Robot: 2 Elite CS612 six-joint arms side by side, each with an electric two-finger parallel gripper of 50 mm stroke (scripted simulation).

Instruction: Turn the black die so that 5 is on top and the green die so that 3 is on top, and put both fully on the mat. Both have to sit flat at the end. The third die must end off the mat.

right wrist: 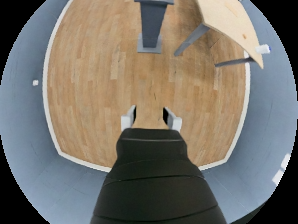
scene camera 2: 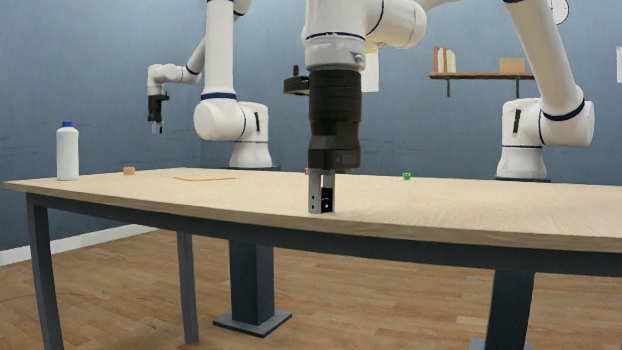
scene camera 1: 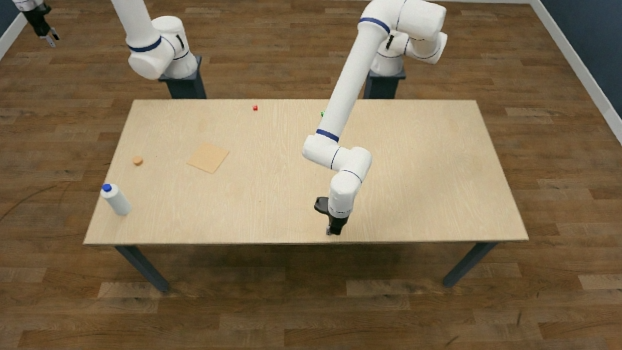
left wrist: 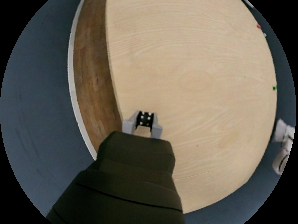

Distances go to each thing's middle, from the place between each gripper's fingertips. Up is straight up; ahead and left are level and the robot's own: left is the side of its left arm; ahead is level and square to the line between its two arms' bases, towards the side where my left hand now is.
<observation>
My left hand (scene camera 2: 321,211) is 380 mm past the tan mat (scene camera 1: 208,157), 530 mm to the left of it and 20 mm above it. The rest, counted from my left hand: white bottle (scene camera 2: 67,137): 130 mm behind, 840 mm to the right, 60 mm above.
I see my right gripper 910 mm short of the white bottle, 520 mm to the right of it and 100 mm above it. Also, from my right hand: tan mat: 650 mm ahead, 830 mm to the left, 170 mm below.
</observation>
